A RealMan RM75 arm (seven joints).
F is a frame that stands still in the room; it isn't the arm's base.
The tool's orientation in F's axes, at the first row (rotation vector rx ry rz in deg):
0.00, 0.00, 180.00
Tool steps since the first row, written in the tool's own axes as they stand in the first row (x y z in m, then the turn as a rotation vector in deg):
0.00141, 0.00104, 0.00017, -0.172, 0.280, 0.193
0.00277, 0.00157, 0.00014, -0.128, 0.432, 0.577
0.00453, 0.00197, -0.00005, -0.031, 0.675, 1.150
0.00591, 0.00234, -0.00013, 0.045, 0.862, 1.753
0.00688, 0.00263, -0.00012, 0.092, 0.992, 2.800
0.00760, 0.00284, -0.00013, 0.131, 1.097, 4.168
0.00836, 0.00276, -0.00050, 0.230, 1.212, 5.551
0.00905, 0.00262, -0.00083, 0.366, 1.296, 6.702
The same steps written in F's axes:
-0.00141, -0.00104, 0.00017, 0.172, -0.280, 0.193
-0.00277, -0.00157, 0.00014, 0.128, -0.432, 0.577
-0.00453, -0.00197, -0.00005, 0.031, -0.675, 1.150
-0.00591, -0.00234, -0.00013, -0.045, -0.862, 1.753
-0.00688, -0.00263, -0.00012, -0.092, -0.992, 2.800
-0.00760, -0.00284, -0.00013, -0.131, -1.097, 4.168
-0.00836, -0.00276, -0.00050, -0.230, -1.212, 5.551
-0.00905, -0.00262, -0.00083, -0.366, -1.296, 6.702

